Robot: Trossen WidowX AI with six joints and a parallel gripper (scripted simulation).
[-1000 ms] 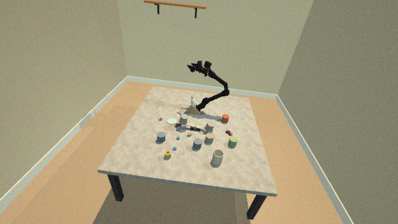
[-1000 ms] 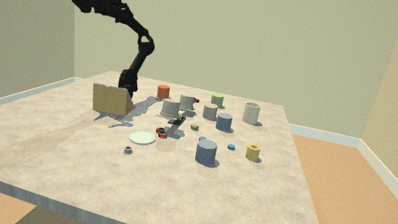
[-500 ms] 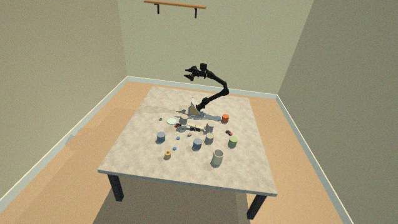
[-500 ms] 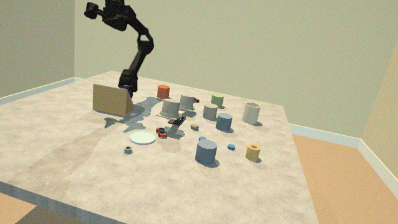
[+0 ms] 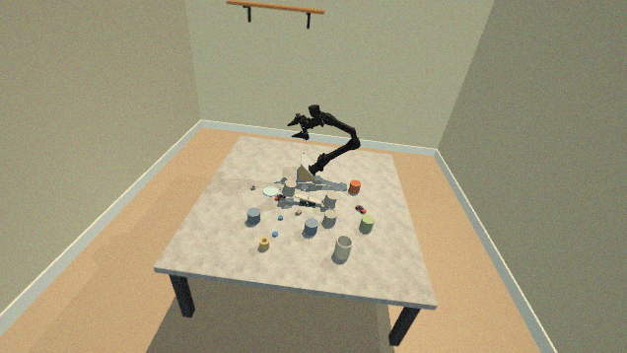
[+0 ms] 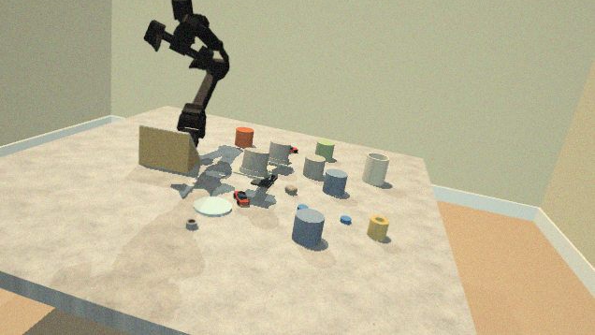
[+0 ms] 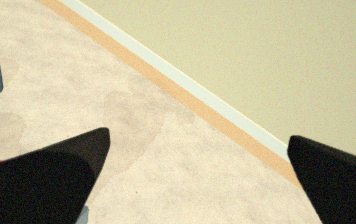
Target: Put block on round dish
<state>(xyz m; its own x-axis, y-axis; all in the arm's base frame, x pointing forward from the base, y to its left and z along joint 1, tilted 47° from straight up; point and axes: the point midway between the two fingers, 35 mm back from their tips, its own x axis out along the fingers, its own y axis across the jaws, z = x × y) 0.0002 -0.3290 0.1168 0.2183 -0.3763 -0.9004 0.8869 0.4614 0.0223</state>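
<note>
Right now my gripper tip is 280 mm short of the pale green block, 270 mm to the right of it and 320 mm above it. The rest, counted from my gripper tip: pale green round dish 170 mm ahead, 100 mm to the right, 350 mm below; then balance 270 mm ahead, 140 mm to the left, 320 mm below; then orange cylinder 110 mm ahead, 440 mm to the left, 320 mm below.
</note>
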